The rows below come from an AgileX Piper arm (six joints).
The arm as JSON. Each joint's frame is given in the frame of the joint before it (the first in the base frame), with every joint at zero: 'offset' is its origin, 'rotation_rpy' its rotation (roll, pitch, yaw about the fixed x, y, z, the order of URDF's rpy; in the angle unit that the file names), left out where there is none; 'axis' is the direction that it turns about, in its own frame. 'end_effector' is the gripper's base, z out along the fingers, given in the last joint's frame.
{
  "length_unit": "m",
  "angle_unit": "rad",
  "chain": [
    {
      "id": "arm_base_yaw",
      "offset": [
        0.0,
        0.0,
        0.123
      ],
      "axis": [
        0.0,
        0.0,
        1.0
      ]
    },
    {
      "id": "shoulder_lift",
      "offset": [
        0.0,
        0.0,
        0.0
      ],
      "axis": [
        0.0,
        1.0,
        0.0
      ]
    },
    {
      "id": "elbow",
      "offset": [
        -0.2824,
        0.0,
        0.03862
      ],
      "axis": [
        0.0,
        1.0,
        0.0
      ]
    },
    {
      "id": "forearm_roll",
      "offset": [
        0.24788,
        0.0,
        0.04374
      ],
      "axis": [
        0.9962,
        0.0,
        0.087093
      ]
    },
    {
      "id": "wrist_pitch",
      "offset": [
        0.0,
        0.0,
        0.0
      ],
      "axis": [
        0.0,
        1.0,
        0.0
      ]
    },
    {
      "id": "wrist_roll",
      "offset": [
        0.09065,
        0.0,
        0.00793
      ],
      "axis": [
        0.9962,
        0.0,
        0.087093
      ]
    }
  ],
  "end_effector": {
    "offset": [
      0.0,
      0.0,
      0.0
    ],
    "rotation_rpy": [
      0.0,
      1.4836,
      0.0
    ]
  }
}
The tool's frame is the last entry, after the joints.
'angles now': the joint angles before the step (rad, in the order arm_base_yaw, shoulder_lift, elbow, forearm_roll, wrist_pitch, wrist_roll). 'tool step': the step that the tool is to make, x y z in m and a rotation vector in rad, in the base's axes. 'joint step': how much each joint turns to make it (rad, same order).
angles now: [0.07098, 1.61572, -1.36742, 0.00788, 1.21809, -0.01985]
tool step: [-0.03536, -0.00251, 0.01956, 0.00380, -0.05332, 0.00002]
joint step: [0.00001, -0.14426, 0.08838, 0.00000, 0.00243, 0.00001]
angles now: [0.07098, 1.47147, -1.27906, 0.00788, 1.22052, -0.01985]
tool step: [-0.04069, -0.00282, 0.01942, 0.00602, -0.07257, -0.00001]
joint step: [-0.00001, -0.16430, 0.08596, 0.00086, 0.00553, -0.00001]
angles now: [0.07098, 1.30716, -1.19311, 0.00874, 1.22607, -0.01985]
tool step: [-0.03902, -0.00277, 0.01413, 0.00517, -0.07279, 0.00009]
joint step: [0.00001, -0.15500, 0.07183, -0.00001, 0.01020, 0.00001]
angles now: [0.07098, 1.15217, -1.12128, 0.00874, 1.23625, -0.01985]
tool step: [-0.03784, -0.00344, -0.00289, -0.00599, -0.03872, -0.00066]
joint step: [0.00003, -0.14781, 0.10583, -0.00876, 0.00378, 0.00003]
